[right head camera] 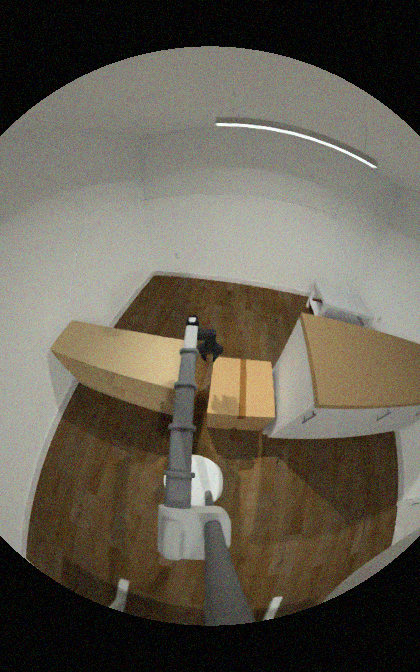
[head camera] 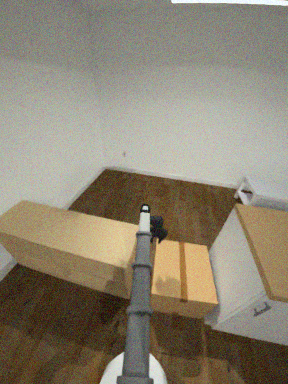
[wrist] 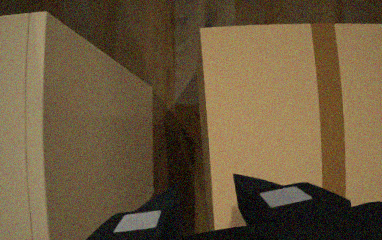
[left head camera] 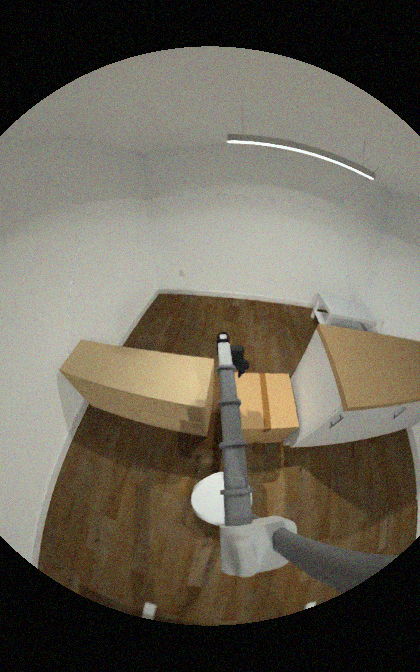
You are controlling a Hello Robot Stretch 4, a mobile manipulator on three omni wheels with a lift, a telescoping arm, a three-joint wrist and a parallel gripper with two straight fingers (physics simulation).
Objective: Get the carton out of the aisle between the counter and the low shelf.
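Frame: origin at the robot's base, x ahead, y left, z up, level; centimetres.
Seen in the pictures: gripper, fingertip midpoint: (head camera: 155, 242) (wrist: 208, 195).
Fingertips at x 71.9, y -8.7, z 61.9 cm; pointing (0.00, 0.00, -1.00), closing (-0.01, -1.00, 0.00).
A point is followed by its place in that frame.
The carton (head camera: 196, 272) {x 63.4, y -43.1, z 37.9 cm} (left head camera: 281, 400) (right head camera: 258, 385) (wrist: 260, 100) {x 78.4, y -20.7, z 37.9 cm}, light brown with a darker tape strip, stands on the floor between the low shelf and the counter, close to the counter's side. The low shelf (head camera: 70, 230) {x 79.7, y 58.1, z 58.3 cm} (left head camera: 145, 375) (right head camera: 125, 352) (wrist: 97, 120) {x 79.6, y 5.0, z 45.2 cm}, pale wood, is on the left, a narrow gap away from the carton. The counter (head camera: 267, 240) {x 58.6, y -68.6, z 88.3 cm} (left head camera: 380, 365) (right head camera: 357, 360), white with a wooden top, is on the right. My gripper (head camera: 160, 240) {x 71.9, y -8.7, z 61.8 cm} (left head camera: 241, 374) (right head camera: 210, 358) (wrist: 208, 195) {x 71.9, y -8.7, z 61.8 cm} is open, pointing down at the carton's far left corner, its fingers apart. Whether it touches the carton is unclear.
My extended arm (head camera: 140, 300) {x 25.8, y -0.2, z 95.6 cm} (left head camera: 233, 450) (right head camera: 181, 440) passes over the gap and hides part of it in the head views. A white object (left head camera: 342, 313) (right head camera: 341, 301) stands behind the counter at the back right. A wall closes the far end.
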